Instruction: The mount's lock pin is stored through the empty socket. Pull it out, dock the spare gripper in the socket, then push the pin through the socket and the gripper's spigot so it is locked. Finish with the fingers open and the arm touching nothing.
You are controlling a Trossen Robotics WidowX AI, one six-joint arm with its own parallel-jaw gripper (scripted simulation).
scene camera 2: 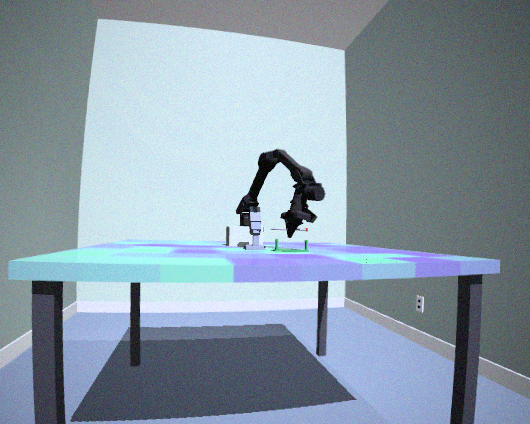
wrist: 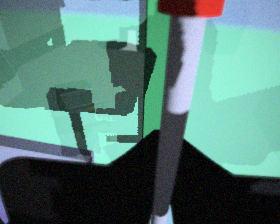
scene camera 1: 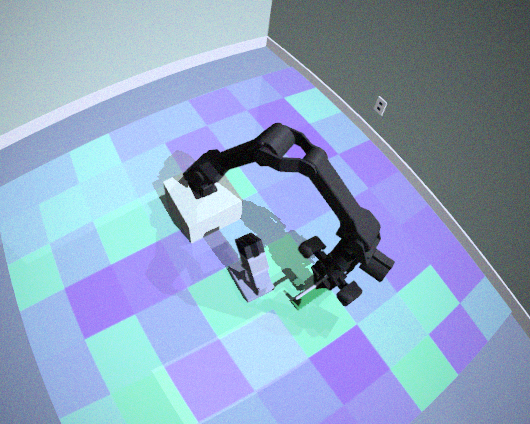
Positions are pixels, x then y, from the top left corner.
My gripper (scene camera 1: 316, 287) holds a lock pin.
